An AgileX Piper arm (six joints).
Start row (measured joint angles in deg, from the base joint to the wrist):
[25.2 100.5 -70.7 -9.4 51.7 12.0]
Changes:
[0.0 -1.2 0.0 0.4 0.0 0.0]
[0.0 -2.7 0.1 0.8 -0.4 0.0]
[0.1 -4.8 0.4 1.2 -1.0 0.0]
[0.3 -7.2 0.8 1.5 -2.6 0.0]
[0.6 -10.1 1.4 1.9 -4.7 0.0]
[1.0 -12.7 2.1 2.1 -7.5 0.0]
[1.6 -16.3 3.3 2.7 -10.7 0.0]
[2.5 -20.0 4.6 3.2 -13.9 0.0]
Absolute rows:
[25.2 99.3 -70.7 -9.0 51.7 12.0]
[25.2 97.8 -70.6 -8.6 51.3 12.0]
[25.3 95.7 -70.3 -8.2 50.7 12.0]
[25.5 93.3 -69.9 -7.9 49.1 12.0]
[25.8 90.4 -69.3 -7.5 47.0 12.0]
[26.2 87.8 -68.6 -7.3 44.2 12.0]
[26.8 84.2 -67.4 -6.7 41.0 12.0]
[27.7 80.5 -66.1 -6.2 37.8 12.0]

